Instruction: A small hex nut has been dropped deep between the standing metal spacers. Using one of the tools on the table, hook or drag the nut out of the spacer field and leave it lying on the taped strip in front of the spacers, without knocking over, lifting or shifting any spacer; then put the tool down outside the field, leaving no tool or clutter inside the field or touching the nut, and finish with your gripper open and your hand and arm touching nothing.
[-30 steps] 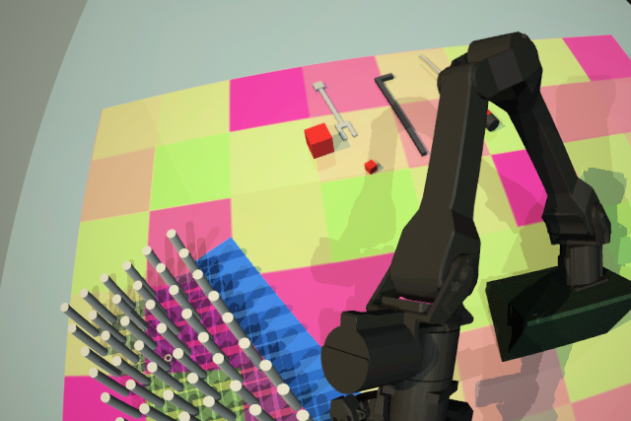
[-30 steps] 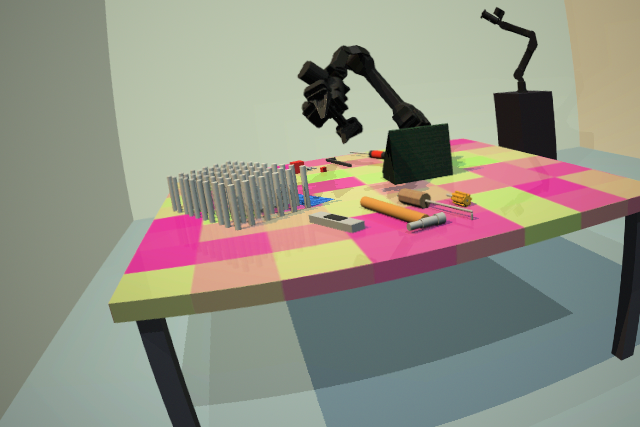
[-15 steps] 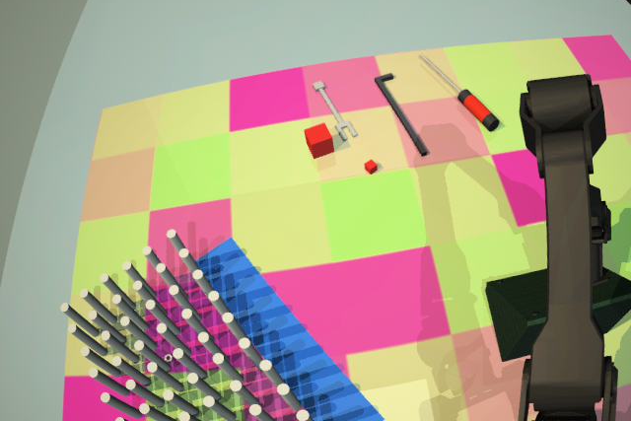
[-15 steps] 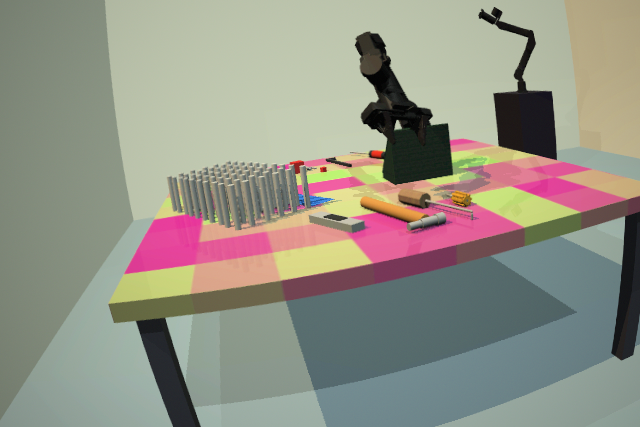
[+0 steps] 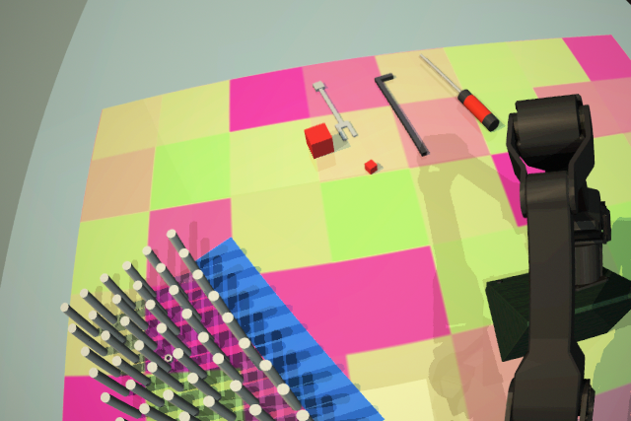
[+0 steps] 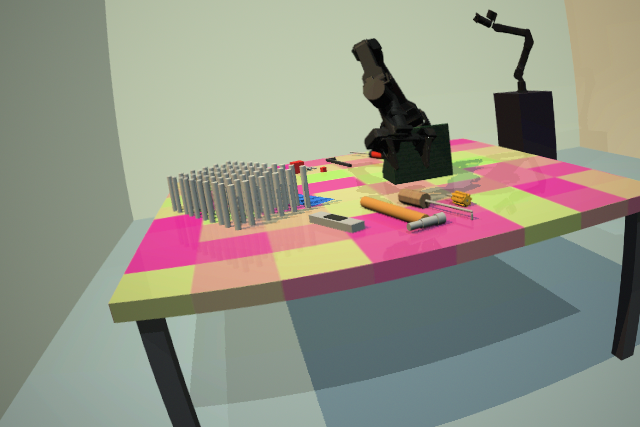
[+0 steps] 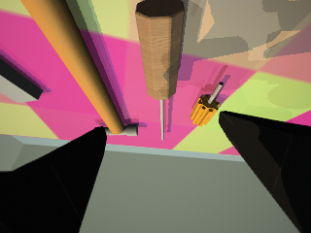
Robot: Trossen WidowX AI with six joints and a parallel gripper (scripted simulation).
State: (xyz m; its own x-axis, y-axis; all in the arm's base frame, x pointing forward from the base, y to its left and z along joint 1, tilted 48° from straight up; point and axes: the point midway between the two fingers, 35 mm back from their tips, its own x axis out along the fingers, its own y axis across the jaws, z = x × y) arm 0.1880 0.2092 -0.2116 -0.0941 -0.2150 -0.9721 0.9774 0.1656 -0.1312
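My gripper tip is 20 mm past the wooden-handled awl, 100 mm to the right of it and 80 mm above it. From my gripper tip the other things lie so: blue taped strip 270 mm ahead, 390 mm to the right, 90 mm below; orange part 90 mm behind, 70 mm to the left, 80 mm below; grey flat box 210 mm ahead, 30 mm to the left, 80 mm below.
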